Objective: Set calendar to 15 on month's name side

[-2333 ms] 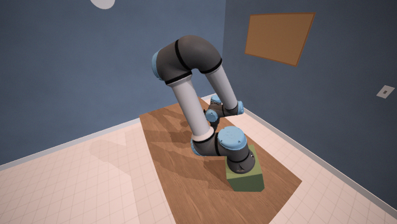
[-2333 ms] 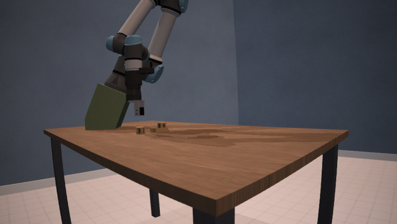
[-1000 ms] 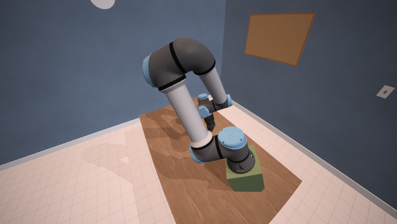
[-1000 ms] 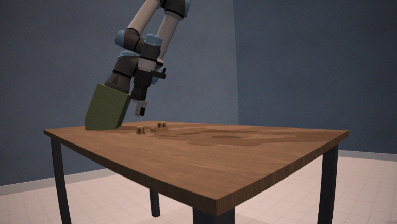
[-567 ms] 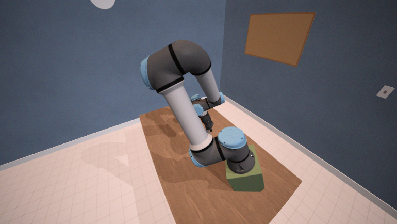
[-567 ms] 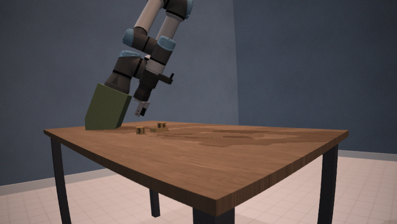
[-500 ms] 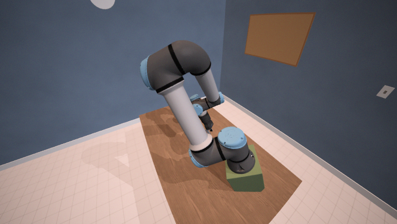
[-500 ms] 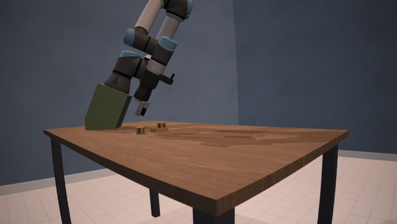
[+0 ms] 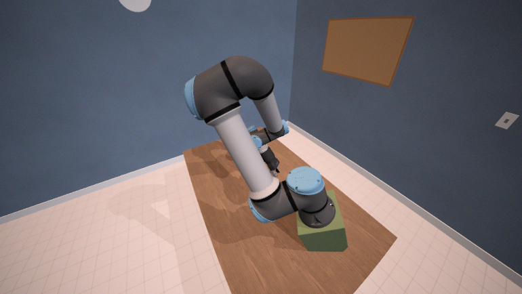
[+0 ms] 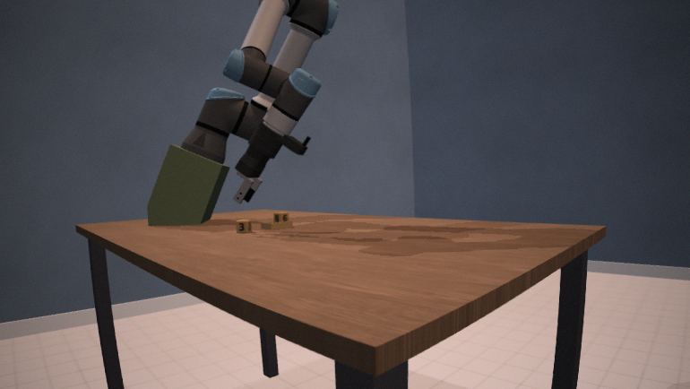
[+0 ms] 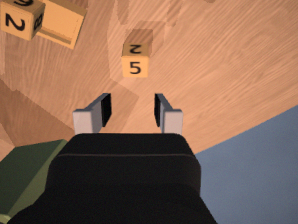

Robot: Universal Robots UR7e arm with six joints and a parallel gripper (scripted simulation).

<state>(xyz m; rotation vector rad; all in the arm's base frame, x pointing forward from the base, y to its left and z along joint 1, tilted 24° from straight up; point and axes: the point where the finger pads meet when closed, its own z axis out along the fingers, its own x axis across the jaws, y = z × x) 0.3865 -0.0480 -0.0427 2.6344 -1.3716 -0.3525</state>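
Now: hand 80 mm above the wooden cube. The rest, counted from my hand: wooden tray 10 mm behind, 100 mm to the left, 80 mm below.
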